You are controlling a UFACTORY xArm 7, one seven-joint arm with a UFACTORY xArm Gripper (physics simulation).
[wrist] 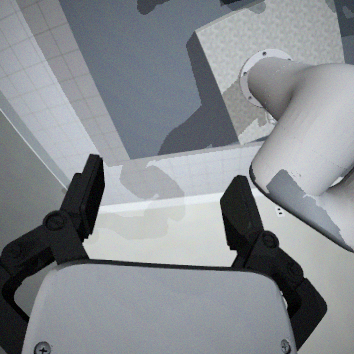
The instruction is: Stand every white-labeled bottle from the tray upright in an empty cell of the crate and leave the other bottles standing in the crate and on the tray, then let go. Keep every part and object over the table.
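Pixels of known places: gripper, fingertip midpoint: (167,178); arm's base, origin of the base link: (267,78).
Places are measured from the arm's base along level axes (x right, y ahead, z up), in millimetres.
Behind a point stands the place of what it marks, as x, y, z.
My gripper (167,178) @[-170, 131, 353] is open, with its two black fingers wide apart and no object between them. Behind the fingers the wrist view shows floor and wall. The bottles, the tray and the crate do not show in the wrist view.
The blue-grey table top (125,75) @[-317, 98, -78] lies at the upper left and middle, with dark shadows on it. The arm's round base flange (245,82) @[-50, 10, 7] stands on a pale speckled block (220,45) @[-81, 94, -25] at the upper right. The arm's white links (310,125) @[-45, 84, 286] fill the right side. A tiled floor (45,80) runs past the table's edge.
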